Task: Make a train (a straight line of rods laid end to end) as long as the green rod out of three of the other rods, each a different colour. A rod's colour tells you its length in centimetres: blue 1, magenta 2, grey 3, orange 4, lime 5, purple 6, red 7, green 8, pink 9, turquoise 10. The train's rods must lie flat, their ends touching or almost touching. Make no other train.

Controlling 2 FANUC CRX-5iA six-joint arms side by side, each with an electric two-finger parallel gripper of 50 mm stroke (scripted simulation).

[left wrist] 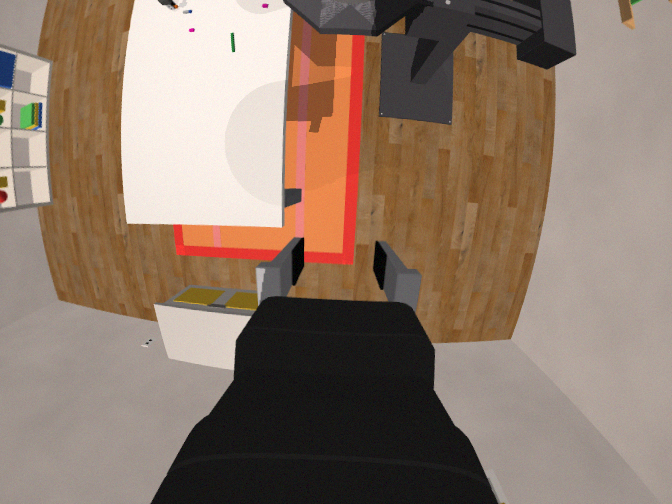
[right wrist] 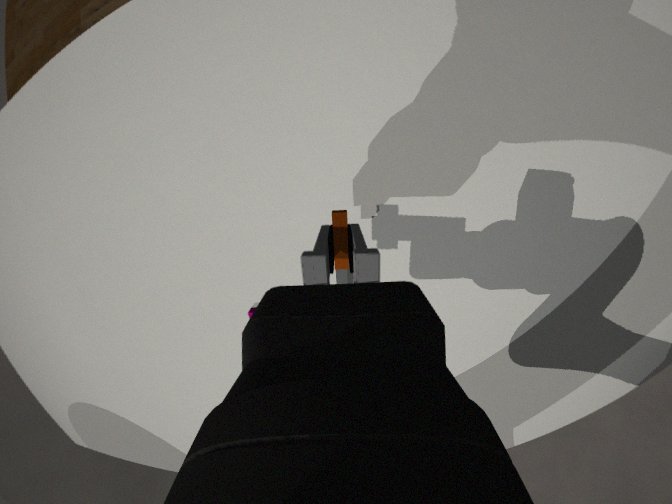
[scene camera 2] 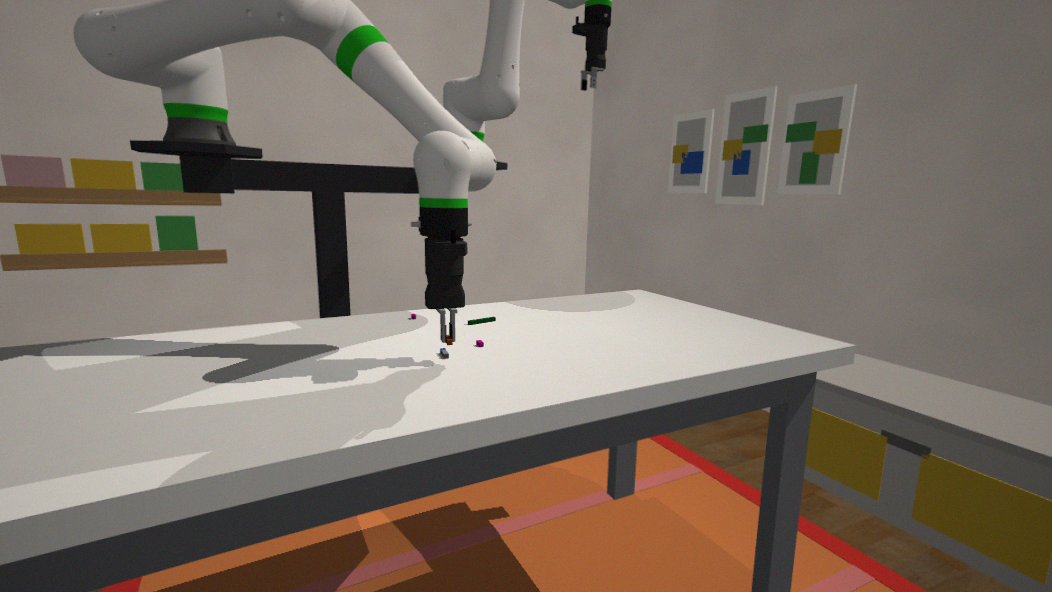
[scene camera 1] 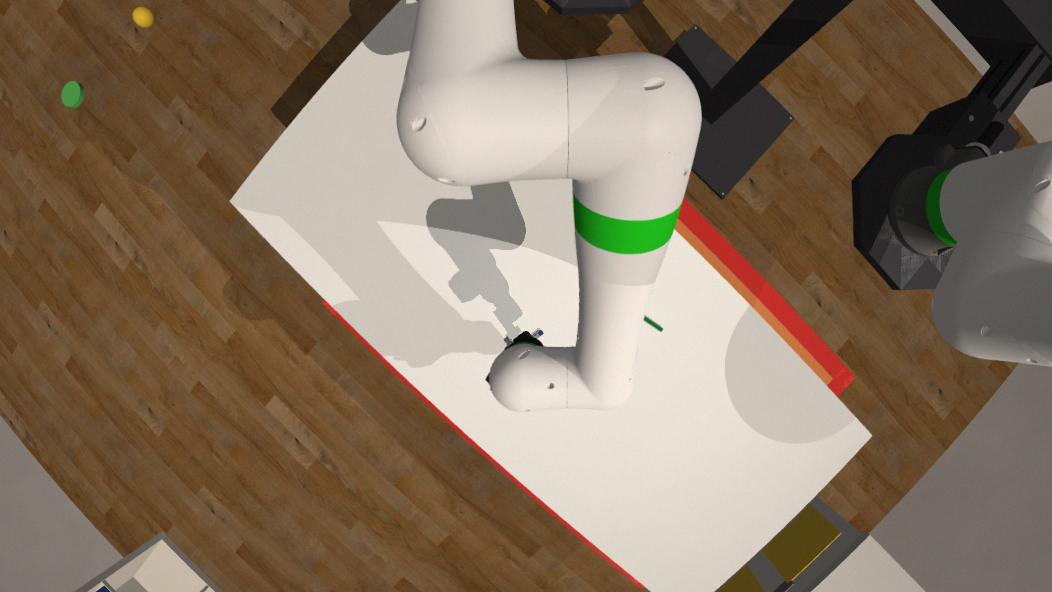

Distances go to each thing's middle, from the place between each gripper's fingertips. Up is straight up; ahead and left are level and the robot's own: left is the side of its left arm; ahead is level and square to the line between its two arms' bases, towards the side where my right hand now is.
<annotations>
Now: right hand [scene camera 2: 447,340] 20 mm above the orange rod [right wrist: 339,217].
The orange rod is 84 cm to the right of my left hand [scene camera 2: 588,88], 67 cm below it and 62 cm ahead of it.
</annotations>
